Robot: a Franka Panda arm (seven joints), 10 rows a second.
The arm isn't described. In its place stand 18 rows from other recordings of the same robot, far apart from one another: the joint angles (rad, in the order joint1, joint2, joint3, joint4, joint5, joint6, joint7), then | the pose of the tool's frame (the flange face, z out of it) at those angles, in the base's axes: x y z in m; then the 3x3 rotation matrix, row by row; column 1 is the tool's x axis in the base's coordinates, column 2 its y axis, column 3 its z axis.
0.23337, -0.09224, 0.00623, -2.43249, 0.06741, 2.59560, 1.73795 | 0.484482 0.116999 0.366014; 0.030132 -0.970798 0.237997; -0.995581 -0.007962 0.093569; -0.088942 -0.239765 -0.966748
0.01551, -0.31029, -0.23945, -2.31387, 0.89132, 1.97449, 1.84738 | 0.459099 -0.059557 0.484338; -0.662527 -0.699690 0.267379; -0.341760 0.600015 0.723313; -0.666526 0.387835 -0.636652
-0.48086, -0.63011, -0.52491, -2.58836, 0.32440, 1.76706, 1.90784 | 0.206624 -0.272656 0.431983; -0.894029 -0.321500 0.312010; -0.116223 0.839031 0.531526; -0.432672 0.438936 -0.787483
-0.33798, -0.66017, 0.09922, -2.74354, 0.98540, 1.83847, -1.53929 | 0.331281 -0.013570 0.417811; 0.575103 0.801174 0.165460; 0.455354 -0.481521 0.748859; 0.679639 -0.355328 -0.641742
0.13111, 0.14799, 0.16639, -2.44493, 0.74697, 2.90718, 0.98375 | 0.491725 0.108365 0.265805; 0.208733 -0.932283 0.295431; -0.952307 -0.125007 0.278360; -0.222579 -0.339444 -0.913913
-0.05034, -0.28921, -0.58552, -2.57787, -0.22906, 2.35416, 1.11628 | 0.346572 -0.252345 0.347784; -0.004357 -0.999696 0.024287; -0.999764 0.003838 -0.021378; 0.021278 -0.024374 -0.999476
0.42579, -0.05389, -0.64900, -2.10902, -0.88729, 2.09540, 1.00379 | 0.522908 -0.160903 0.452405; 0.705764 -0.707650 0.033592; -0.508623 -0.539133 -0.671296; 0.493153 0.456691 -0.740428
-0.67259, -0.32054, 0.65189, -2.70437, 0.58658, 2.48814, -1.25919 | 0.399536 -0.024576 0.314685; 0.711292 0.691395 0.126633; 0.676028 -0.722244 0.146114; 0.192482 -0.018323 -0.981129
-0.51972, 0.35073, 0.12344, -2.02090, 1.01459, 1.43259, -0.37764 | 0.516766 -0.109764 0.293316; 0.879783 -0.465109 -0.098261; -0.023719 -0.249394 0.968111; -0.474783 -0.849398 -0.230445
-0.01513, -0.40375, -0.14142, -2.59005, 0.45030, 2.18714, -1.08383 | 0.400836 -0.046193 0.397018; 0.764081 0.636877 0.102798; 0.556051 -0.730965 0.395596; 0.327088 -0.245107 -0.912653
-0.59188, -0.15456, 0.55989, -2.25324, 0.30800, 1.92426, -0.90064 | 0.478440 0.009296 0.404881; 0.753229 0.636601 -0.165487; 0.657569 -0.722746 0.212700; 0.015800 -0.269031 -0.963002
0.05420, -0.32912, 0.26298, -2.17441, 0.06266, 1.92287, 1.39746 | 0.438522 0.159286 0.528332; 0.442852 -0.893706 0.071916; -0.895899 -0.444242 -0.003783; 0.035329 -0.062754 -0.997404
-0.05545, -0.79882, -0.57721, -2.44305, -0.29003, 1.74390, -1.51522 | 0.250757 -0.250915 0.516861; 0.468714 0.880588 0.069791; 0.875699 -0.473578 0.094205; 0.116007 0.016961 -0.993104
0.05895, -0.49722, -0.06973, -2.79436, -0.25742, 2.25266, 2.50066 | 0.347411 -0.008286 0.346013; -0.690102 -0.723136 -0.028863; -0.710236 0.684373 -0.164920; 0.139013 -0.093312 -0.985884
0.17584, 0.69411, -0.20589, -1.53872, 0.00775, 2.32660, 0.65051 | 0.717626 0.002728 0.261948; 0.798396 -0.592706 0.106130; -0.580998 -0.804599 -0.122724; 0.158131 0.036321 -0.986750
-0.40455, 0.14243, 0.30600, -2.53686, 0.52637, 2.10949, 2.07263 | 0.395513 -0.010775 0.196151; -0.830367 -0.406601 -0.381008; -0.555337 0.660006 0.505958; 0.045745 0.631718 -0.773847
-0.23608, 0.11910, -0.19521, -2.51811, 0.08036, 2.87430, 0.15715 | 0.440923 -0.209077 0.258439; 0.765076 -0.606753 0.215663; -0.600757 -0.793128 -0.100196; 0.231842 -0.052904 -0.971314
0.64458, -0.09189, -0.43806, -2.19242, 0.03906, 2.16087, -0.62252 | 0.510523 0.105699 0.426413; 0.688895 0.723958 0.036157; 0.720072 -0.689216 0.080481; 0.083185 -0.029407 -0.996100
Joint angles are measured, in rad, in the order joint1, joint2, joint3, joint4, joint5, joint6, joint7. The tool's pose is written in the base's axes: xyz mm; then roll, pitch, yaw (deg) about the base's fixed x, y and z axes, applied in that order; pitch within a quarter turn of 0, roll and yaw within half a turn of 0. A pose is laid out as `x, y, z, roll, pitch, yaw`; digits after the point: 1 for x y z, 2 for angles.
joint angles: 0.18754 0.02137 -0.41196 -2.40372 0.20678 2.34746 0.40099
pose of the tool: 471.9, -104.9, 299.3, -175.16, 7.30, -44.17
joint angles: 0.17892 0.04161 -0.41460 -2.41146 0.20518 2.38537 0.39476
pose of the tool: 471.1, -111.7, 290.3, -175.53, 6.29, -44.71
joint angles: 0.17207 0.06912 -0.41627 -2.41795 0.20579 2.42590 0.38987
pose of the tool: 470.6, -117.6, 278.9, -176.11, 5.36, -45.26
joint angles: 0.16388 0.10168 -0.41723 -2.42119 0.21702 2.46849 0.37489
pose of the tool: 470.6, -124.2, 266.7, -176.43, 4.45, -45.70
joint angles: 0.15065 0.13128 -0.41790 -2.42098 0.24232 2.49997 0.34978
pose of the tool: 469.8, -132.9, 256.2, -176.34, 4.02, -46.39
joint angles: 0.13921 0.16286 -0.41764 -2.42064 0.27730 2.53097 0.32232
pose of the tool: 468.6, -140.6, 244.8, -176.13, 3.76, -47.27
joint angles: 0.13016 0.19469 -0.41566 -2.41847 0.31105 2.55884 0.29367
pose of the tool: 467.8, -146.5, 233.7, -176.04, 3.51, -47.80
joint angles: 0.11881 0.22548 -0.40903 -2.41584 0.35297 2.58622 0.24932
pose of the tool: 467.0, -151.6, 222.8, -175.67, 3.27, -47.71
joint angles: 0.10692 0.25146 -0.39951 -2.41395 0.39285 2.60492 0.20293
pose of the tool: 465.5, -155.0, 212.9, -175.31, 3.32, -47.27
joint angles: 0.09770 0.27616 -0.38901 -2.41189 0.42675 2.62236 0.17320
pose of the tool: 464.4, -156.6, 203.4, -175.14, 3.40, -47.30
